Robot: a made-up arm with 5 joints.
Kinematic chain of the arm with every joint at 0, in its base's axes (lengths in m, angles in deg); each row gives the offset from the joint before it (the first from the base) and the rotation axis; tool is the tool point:
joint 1: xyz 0 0 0.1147 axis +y
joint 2: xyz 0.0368 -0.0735 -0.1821 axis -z
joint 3: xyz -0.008 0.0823 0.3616 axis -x
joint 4: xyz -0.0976 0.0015 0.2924 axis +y
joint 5: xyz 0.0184 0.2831 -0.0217 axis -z
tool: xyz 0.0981 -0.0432 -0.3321
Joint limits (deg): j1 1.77..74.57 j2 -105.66..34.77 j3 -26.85..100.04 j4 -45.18..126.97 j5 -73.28..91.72
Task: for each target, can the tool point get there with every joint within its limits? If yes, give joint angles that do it. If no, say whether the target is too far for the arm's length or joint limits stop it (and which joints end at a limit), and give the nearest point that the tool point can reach.
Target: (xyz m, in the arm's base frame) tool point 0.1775 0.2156 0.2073
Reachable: yes | joints 55.25 -24.31 -4.71 -26.53 41.92
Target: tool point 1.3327 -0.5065 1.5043
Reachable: no: too far | nearest point 0.5792 -0.2727 0.7241 | short by 1.110 m
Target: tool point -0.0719 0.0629 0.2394
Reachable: yes | joints 53.93 -66.95 40.23 -10.85 20.04
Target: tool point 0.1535 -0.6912 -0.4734
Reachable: no: joint limits stop it (at a limit: joint 1, joint 2, joint 3, joint 5) | nearest point -0.0193 -0.5500 -0.0938 | short by 0.440 m
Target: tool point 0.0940 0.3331 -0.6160
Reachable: no: joint limits stop it (at a limit: joint 1, joint 4, joint 5) | nearest point 0.1441 0.1686 -0.3114 | short by 0.350 m
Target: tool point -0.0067 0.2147 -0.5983
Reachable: no: joint limits stop it (at a limit: joint 1, joint 2, joint 4, joint 5) | nearest point 0.0737 0.1303 -0.3118 | short by 0.309 m
